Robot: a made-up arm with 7 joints.
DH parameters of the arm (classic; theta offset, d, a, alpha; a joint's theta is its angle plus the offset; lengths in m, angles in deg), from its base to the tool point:
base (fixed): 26.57 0 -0.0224 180
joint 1: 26.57 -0.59 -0.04 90
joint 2: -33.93 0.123 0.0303 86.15
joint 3: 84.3 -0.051 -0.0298 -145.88
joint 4: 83.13 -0.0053 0 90
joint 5: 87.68 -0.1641 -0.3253 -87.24
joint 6: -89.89 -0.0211 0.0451 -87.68
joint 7: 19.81 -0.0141 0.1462 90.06
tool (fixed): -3.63 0.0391 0 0
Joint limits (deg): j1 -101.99..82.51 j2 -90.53..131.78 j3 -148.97..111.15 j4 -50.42..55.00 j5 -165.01..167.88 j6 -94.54..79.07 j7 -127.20..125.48
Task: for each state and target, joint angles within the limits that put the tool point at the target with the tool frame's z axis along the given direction. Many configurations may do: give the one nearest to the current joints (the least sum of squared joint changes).
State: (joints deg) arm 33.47 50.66 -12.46 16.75 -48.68 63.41 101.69
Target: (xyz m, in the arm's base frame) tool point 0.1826 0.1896 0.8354 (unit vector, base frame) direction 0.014 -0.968 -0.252
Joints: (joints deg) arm -6.77 79.33 -32.41 55.00 -54.94 79.07 109.10
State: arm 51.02 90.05 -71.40 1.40 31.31 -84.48 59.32
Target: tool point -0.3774 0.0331 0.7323 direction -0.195 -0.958 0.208
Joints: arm 60.71 75.98 -98.42 12.03 40.80 -49.95 41.61
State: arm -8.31 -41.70 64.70 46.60 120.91 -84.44 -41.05
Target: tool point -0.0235 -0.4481 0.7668 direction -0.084 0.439 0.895
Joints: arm 59.19 -51.53 49.74 55.00 148.28 -70.56 -41.95
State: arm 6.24 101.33 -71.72 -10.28 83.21 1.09 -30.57
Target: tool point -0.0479 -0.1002 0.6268 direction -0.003 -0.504 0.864
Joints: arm 28.90 75.13 -89.61 -33.89 53.22 50.47 -50.95
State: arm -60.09 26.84 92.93 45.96 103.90 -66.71 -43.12
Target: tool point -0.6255 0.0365 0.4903 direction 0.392 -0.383 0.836
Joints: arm -101.99 3.19 111.15 8.07 89.13 -93.22 -72.03
